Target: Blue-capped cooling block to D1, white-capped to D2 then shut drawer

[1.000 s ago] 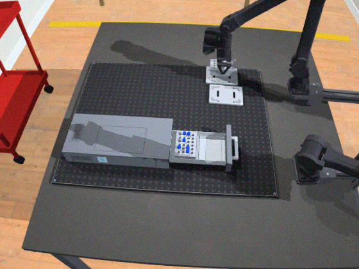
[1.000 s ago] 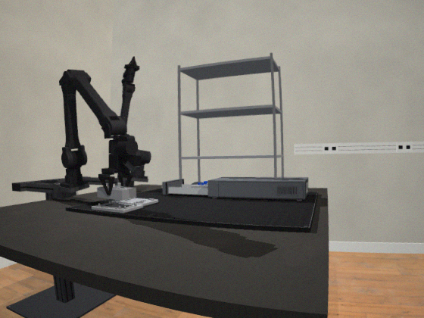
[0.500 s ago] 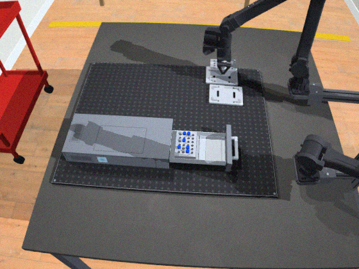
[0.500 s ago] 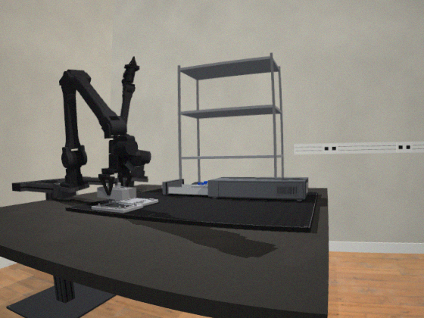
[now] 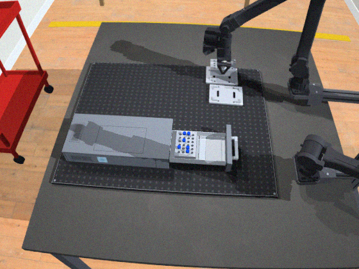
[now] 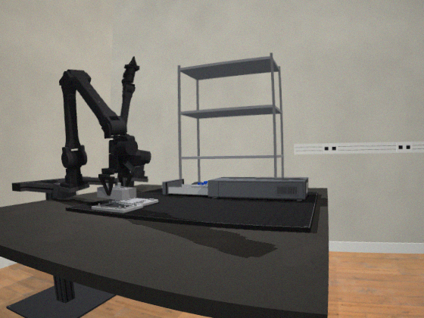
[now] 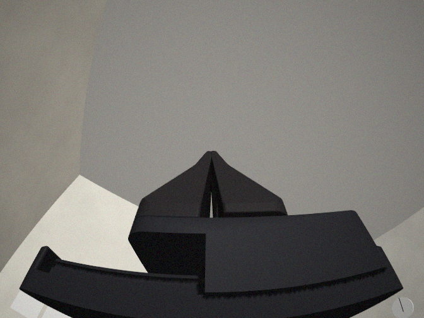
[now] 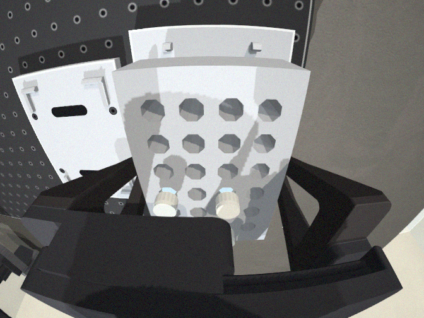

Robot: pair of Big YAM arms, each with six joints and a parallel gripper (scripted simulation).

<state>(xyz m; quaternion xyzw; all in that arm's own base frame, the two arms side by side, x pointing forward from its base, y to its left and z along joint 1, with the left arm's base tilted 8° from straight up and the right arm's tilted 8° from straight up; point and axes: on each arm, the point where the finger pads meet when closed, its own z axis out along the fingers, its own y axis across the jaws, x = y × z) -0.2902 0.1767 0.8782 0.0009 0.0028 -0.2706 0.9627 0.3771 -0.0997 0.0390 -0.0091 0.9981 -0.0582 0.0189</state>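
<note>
Now: the slot D2 6 cm below my right hand. From my right hand the other things lie so: cooler COLD: 22 cm ahead, 50 cm to the left, 3 cm below; then slot D1: 3 cm behind, 14 cm to the left, 6 cm below; then perforated deck: 22 cm ahead, 32 cm to the left, 7 cm below.
</note>
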